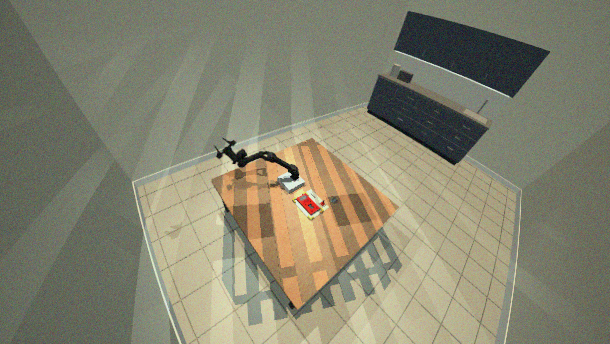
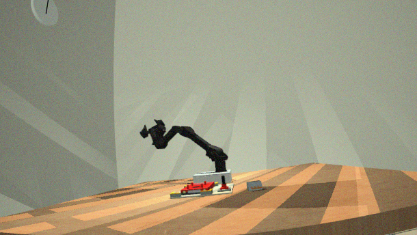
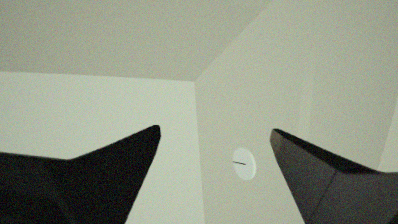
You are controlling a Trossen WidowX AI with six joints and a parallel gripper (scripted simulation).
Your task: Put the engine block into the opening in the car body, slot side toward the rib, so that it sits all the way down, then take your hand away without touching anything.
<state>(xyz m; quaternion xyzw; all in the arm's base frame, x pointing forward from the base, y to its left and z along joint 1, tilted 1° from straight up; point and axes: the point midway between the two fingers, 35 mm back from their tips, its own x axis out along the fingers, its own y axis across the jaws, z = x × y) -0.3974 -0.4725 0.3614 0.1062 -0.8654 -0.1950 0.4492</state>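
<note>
The grey engine block lies 82 cm ahead of my gripper tip, 58 cm to the left of it and 44 cm below it.
</note>
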